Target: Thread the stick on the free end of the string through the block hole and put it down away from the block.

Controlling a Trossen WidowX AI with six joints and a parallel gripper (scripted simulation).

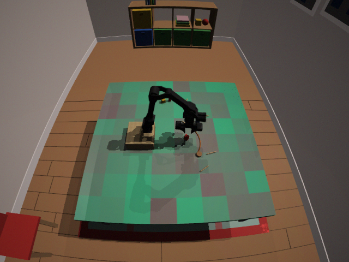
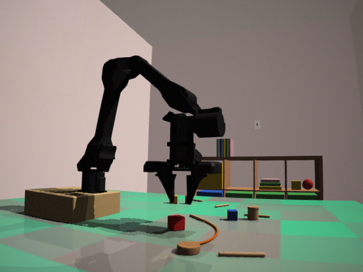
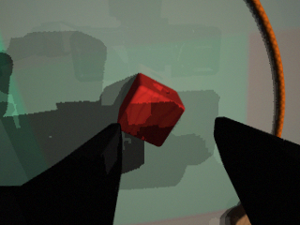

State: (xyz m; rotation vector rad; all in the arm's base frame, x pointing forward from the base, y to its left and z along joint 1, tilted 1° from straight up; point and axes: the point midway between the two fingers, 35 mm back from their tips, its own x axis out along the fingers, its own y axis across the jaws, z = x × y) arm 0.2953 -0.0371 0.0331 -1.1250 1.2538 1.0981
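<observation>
My gripper tip is now 1 cm past the red block, 1 cm to the left of it and 4 cm above it. From my gripper tip the other things lie so: thin wooden stick (1 cm ahead, 12 cm to the left, 6 cm below); then blue cube (10 cm ahead, 15 cm to the left, 5 cm below); then round wooden button (7 cm ahead, 15 cm to the right, 5 cm below).
</observation>
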